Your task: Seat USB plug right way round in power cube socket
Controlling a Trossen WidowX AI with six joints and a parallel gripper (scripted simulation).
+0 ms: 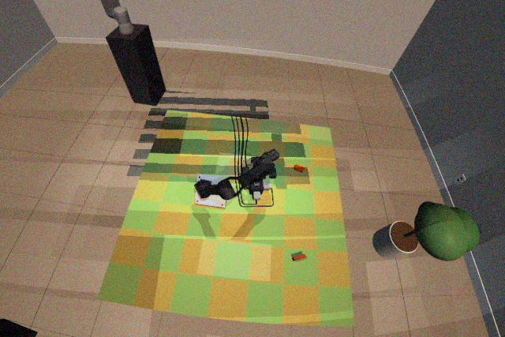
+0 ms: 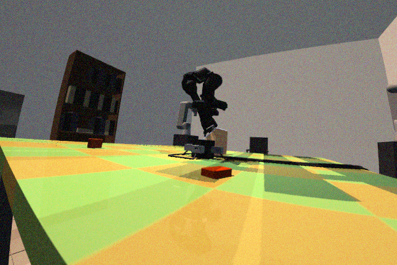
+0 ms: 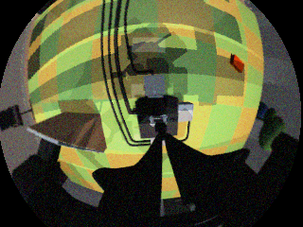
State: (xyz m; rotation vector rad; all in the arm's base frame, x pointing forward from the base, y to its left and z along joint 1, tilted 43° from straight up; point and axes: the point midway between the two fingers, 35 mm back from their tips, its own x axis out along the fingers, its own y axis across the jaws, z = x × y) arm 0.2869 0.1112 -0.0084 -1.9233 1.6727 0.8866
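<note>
The USB plug lies 20 mm below my gripper tip.
</note>
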